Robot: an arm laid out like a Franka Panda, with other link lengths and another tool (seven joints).
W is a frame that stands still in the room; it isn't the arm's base.
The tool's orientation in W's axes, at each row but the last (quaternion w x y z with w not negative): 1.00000, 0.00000, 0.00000, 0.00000; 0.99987, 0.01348, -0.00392, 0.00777; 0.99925, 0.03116, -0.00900, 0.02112; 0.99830, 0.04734, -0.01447, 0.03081; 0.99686, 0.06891, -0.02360, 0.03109; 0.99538, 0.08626, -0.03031, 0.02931; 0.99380, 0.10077, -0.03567, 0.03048; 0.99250, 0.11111, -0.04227, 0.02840; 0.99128, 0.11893, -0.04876, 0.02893; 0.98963, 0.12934, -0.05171, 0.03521; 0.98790, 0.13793, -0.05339, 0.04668
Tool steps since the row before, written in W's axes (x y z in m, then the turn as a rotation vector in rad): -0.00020, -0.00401, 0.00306, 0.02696, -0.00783, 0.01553; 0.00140, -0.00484, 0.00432, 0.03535, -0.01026, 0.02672; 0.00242, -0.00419, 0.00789, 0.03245, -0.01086, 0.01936; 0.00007, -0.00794, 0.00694, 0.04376, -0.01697, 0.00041; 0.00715, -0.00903, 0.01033, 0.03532, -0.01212, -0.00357; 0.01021, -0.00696, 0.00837, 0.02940, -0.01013, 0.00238; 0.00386, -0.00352, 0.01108, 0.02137, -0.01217, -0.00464; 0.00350, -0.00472, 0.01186, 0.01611, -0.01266, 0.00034; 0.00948, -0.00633, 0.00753, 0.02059, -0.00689, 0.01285; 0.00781, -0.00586, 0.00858, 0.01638, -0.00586, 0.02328; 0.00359, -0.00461, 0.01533, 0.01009, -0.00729, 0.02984
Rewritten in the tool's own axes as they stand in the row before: -0.00020, -0.00401, 0.00306, 0.02696, -0.00783, 0.01553; 0.00136, -0.00474, 0.00444, 0.03540, -0.01009, 0.02672; 0.00240, -0.00379, 0.00810, 0.03234, -0.01102, 0.01946; -0.00019, -0.00724, 0.00766, 0.04265, -0.01958, 0.00089; 0.00713, -0.00799, 0.01117, 0.03432, -0.01477, -0.00336; 0.01035, -0.00607, 0.00887, 0.02891, -0.01143, 0.00247; 0.00451, -0.00151, 0.01129, 0.02027, -0.01427, -0.00345; 0.00433, -0.00224, 0.01231, 0.01546, -0.01331, 0.00190; 0.00991, -0.00504, 0.00794, 0.02147, -0.00511, 0.01222; 0.00838, -0.00413, 0.00904, 0.01852, -0.00114, 0.02237; 0.00501, -0.00070, 0.01561, 0.01296, -0.00008, 0.02962
